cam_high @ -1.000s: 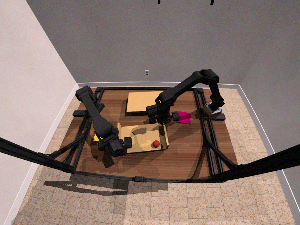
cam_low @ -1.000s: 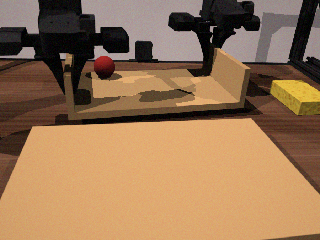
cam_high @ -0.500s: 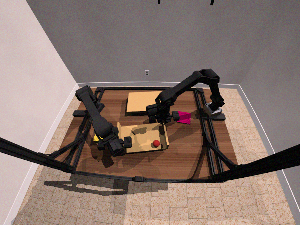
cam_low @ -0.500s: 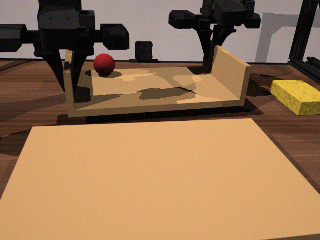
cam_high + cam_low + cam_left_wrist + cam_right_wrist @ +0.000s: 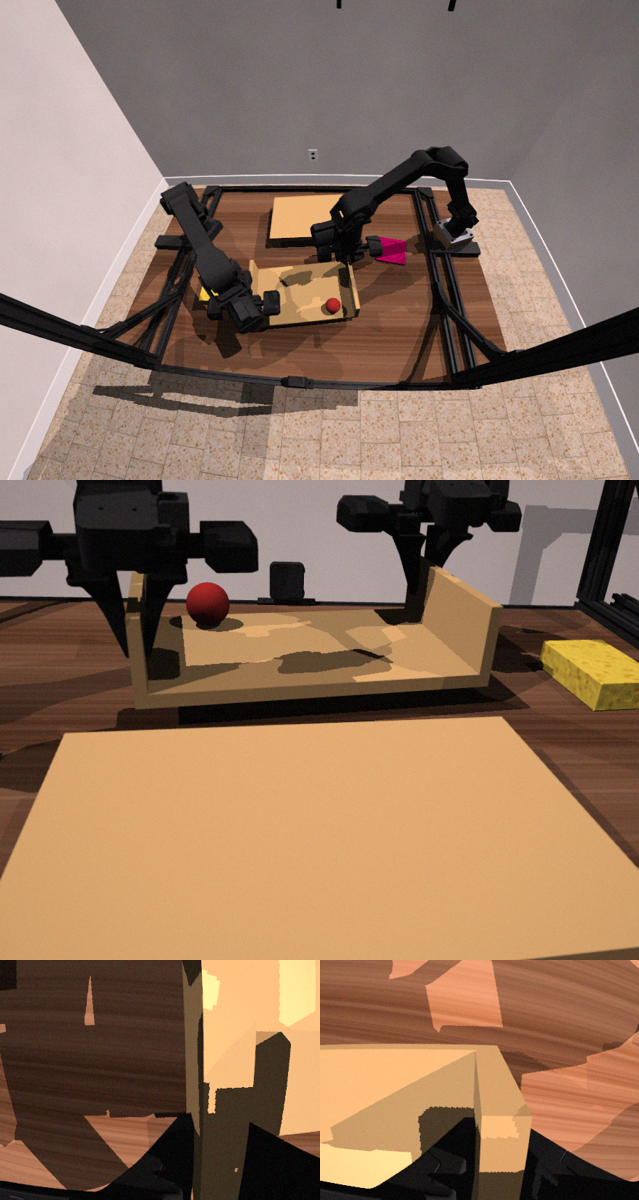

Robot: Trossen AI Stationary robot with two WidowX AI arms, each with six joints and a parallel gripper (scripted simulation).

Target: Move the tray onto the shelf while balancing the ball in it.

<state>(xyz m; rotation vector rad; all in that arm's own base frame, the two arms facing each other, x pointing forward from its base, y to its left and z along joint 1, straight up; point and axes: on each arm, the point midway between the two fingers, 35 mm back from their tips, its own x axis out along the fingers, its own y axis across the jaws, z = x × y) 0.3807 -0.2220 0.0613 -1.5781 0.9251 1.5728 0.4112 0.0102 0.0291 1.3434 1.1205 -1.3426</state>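
My right gripper is now 140 mm past the red ball, 40 mm to the right of it and 40 mm above it. From my right hand the other things lie so: tan tray (90 mm behind, 130 mm to the left, 50 mm below); then yellow sponge (90 mm behind, 440 mm to the left, 80 mm below); then magenta square object (90 mm ahead, 160 mm to the right, 90 mm below).
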